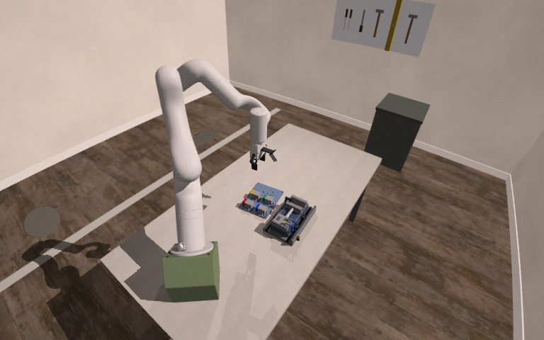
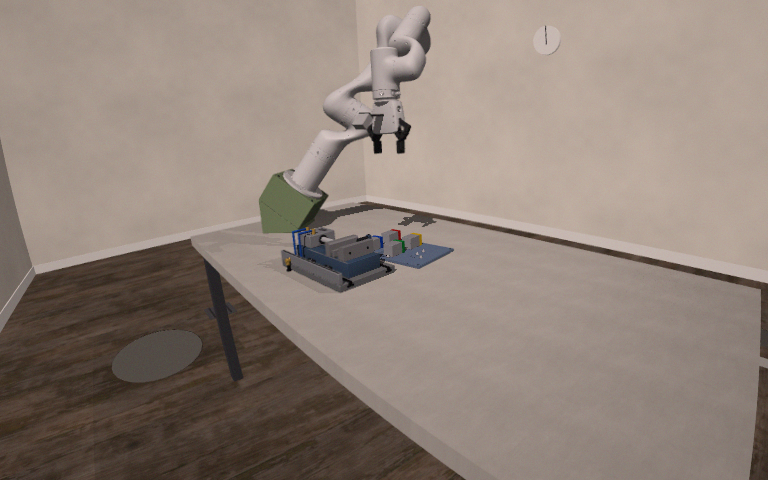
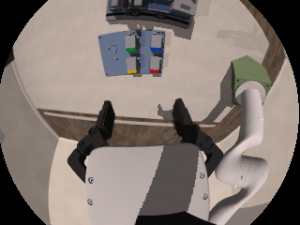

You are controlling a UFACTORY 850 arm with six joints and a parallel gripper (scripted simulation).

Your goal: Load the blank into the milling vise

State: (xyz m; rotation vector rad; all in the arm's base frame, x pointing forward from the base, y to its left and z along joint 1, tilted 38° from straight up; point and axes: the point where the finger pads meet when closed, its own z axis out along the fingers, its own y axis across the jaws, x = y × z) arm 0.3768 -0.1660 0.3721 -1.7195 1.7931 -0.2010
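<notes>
Right now my hand is 4 cm short of the green-ended blank, 4 cm to the left of it and 30 cm above it. From my hand the other things lie so: yellow-ended blank: 4 cm ahead, 5 cm to the left, 30 cm below; blue-ended blank: 5 cm behind, 5 cm to the right, 30 cm below; red-ended blank: 5 cm behind, 4 cm to the left, 30 cm below.
</notes>
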